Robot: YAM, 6 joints.
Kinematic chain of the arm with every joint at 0, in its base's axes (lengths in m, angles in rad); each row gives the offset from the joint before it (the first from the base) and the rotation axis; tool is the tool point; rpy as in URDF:
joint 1: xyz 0 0 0.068 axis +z
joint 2: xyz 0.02 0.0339 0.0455 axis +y
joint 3: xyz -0.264 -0.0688 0 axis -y
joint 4: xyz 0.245 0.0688 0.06 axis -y
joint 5: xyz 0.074 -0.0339 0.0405 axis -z
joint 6: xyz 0.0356 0 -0.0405 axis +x
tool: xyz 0 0 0 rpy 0 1.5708 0
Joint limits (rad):
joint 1: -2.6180..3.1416
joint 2: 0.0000..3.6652
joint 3: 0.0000..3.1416
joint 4: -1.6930..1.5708
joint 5: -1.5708..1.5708
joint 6: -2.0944..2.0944
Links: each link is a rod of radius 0.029 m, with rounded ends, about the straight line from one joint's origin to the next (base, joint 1, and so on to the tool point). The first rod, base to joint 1, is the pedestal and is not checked.
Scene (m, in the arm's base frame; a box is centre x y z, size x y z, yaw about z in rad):
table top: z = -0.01
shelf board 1: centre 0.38 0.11 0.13 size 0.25 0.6 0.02 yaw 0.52
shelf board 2: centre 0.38 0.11 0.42 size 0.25 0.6 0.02 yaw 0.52
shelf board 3: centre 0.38 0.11 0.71 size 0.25 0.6 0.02 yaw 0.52
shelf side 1: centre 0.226 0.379 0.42 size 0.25 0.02 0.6 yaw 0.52
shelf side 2: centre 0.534 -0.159 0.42 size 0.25 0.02 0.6 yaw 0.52
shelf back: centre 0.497 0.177 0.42 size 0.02 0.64 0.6 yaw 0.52
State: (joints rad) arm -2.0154 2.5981 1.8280 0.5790 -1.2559 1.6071
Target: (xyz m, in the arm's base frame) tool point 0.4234 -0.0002 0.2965
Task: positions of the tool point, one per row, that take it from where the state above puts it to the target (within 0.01 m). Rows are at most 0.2 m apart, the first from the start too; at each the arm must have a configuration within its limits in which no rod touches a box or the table.
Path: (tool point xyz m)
1: -0.0462 -0.5063 0.1768
2: 0.0920 -0.4454 0.2334
3: 0.1886 -0.3431 0.2732
4: 0.2338 -0.2234 0.2944
5: 0.2306 -0.1106 0.2965
6: 0.2967 -0.0933 0.3083
7: 0.3634 -0.0568 0.3083
8: 0.4234 -0.0002 0.2965

